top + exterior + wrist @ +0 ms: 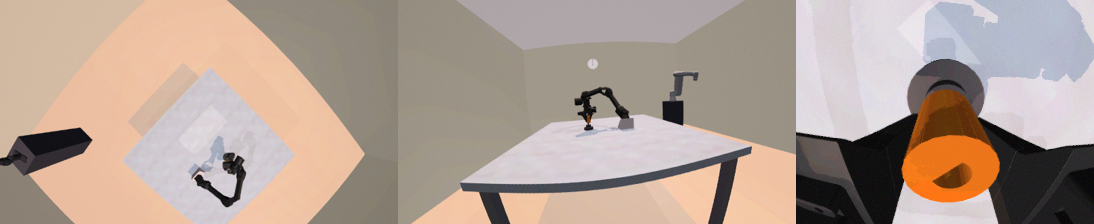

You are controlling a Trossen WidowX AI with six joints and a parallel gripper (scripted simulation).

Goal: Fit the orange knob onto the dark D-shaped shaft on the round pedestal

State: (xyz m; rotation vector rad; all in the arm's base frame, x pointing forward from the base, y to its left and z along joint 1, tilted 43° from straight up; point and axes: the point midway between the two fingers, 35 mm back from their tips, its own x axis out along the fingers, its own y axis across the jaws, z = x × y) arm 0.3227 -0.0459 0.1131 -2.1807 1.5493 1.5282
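My gripper tip is 20 mm below the orange knob. The rest, counted from my gripper tip: round dark pedestal 40 mm below.
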